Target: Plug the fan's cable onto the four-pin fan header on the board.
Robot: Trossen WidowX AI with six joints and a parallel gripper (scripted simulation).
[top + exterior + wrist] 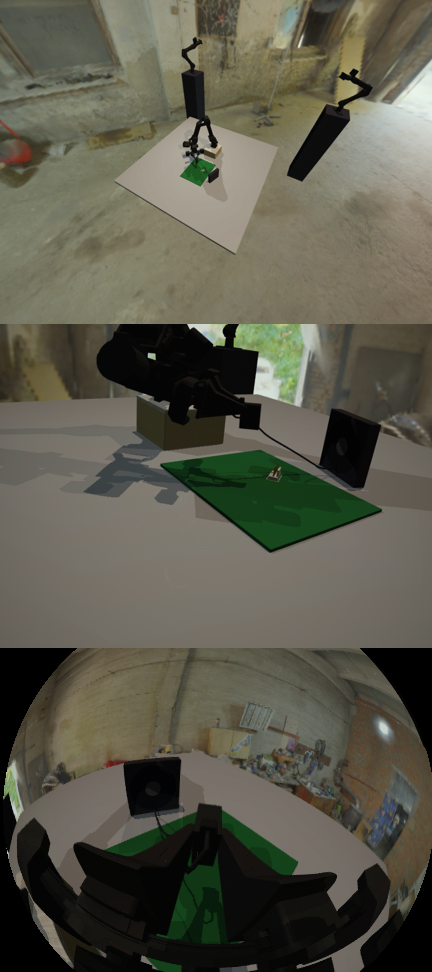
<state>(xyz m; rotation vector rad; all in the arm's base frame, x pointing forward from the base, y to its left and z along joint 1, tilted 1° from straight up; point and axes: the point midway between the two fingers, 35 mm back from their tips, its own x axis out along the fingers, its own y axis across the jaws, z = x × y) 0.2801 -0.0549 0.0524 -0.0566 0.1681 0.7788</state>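
My gripper tip is now 30 mm short of the green board, 30 mm to the right of it and 140 mm above it. Also, from my gripper tip: four-pin header (10 mm ahead, 70 mm to the left, 130 mm below); then black fan plug (10 mm below); then black fan (40 mm ahead, 210 mm to the left, 70 mm below).
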